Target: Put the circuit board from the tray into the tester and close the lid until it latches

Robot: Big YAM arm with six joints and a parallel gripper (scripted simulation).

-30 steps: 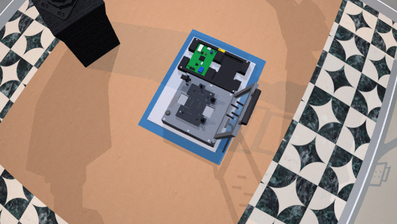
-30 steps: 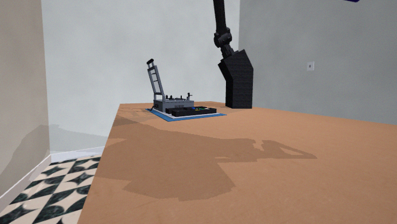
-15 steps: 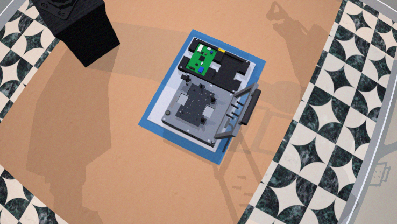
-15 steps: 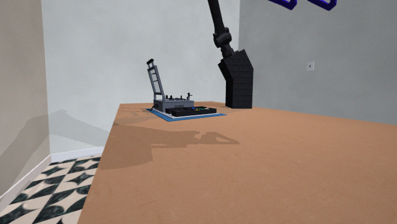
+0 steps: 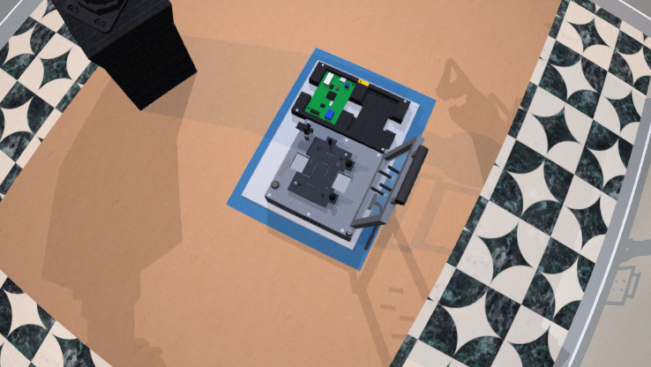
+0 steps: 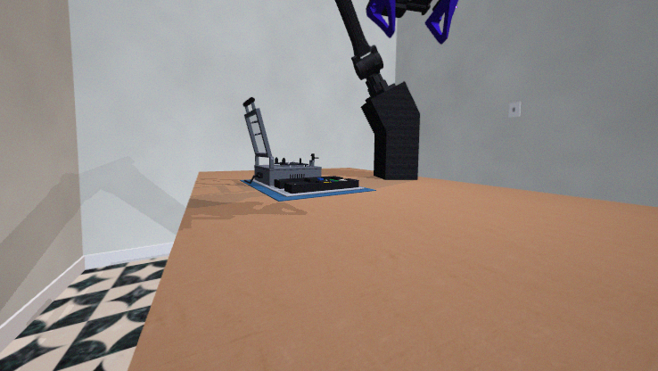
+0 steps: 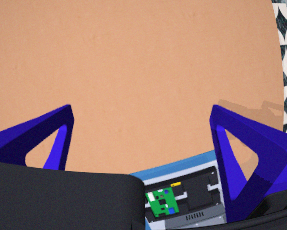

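My gripper is now 340 mm to the left of the green circuit board, 290 mm above it and 90 mm past it. Also, from my hand: clear lid 530 mm to the right, 120 mm below, 80 mm ahead; then tester 480 mm to the right, 190 mm below, 10 mm behind; then dark latch hook 450 mm to the right, 220 mm below, 100 mm behind.
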